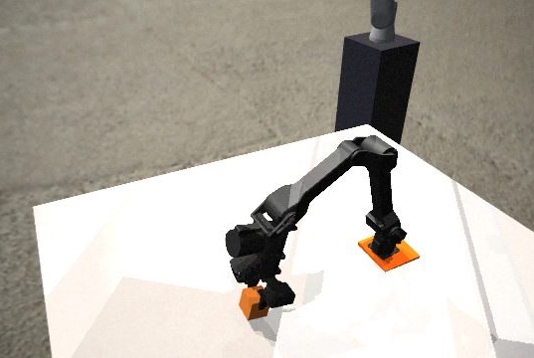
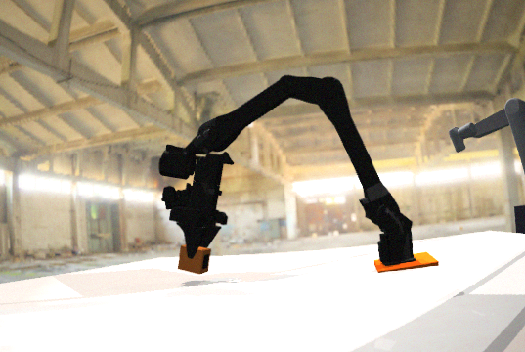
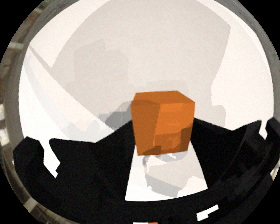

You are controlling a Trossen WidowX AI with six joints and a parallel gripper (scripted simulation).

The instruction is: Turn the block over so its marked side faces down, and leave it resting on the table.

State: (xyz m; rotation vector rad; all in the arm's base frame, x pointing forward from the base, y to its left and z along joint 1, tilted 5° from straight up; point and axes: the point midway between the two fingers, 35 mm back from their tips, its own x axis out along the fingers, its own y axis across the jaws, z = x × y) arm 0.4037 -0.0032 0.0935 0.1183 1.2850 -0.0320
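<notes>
The orange block lies 10 mm behind my gripper tip and 10 mm below it.
</notes>
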